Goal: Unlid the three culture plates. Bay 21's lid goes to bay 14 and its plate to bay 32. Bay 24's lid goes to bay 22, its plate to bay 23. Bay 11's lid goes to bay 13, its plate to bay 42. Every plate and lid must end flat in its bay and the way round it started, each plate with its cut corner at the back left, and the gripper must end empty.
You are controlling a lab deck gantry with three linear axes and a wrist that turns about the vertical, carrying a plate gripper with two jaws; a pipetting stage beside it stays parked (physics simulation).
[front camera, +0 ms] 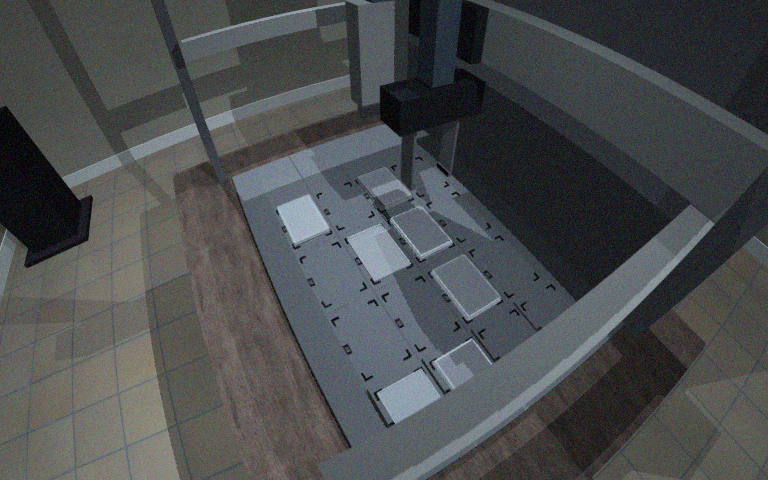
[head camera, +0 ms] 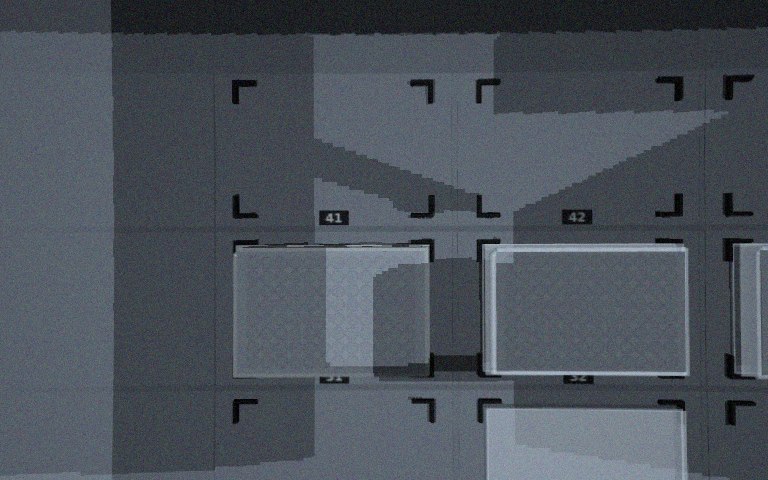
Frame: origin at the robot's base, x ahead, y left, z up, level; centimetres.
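Seen in the pictures: gripper, fingertip midpoint: (front camera: 426,177); robot's base, link origin: (front camera: 277,211).
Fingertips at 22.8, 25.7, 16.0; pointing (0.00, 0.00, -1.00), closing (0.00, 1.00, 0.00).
Observation:
Pixels of each thing's top centre, then the offset from my fingertips to it, as dx, dy, dz. "pt": a spot on its surface instead.
- Bay 11's plate, top centre: (front camera: 301,216) -16.4, -21.4, -14.4
- visible lid, top centre: (head camera: 590,311) (front camera: 420,228) +0.0, +0.0, -14.6
- Bay 24's plate, top centre: (front camera: 474,377) +32.8, -10.7, -13.1
- see-through textured piece, top centre: (head camera: 330,312) (front camera: 383,185) -16.4, +0.0, -14.6
- front rail, surface spot: (front camera: 509,350) pt +32.0, -1.8, -14.6
The open gripper (front camera: 425,180) has its jaws apart over the back left of the deck, with nothing visible between them. Its near jaw overlaps the right of bay 31 in the front view. Bay 11's plate (front camera: 303,219) looks thick and lidded. A flat pale lid (front camera: 378,252) (head camera: 586,444) lies in bay 22. A textured plate without a visible lid (front camera: 420,231) (head camera: 589,311) sits in bay 32. Bay 24's plate (front camera: 453,367) shows a raised rim and is partly hidden by the front rail. A flat pale lid (front camera: 407,393) lies in bay 14, its near end hidden.
A see-through textured piece (front camera: 379,180) (head camera: 283,311) lies in bay 31, beside bay 32. Another plate (front camera: 465,286) sits in bay 33. The front rail (front camera: 509,350) crosses the near deck edge. A blue-grey column (front camera: 438,39) rises above the gripper, near a pale post (front camera: 373,50).

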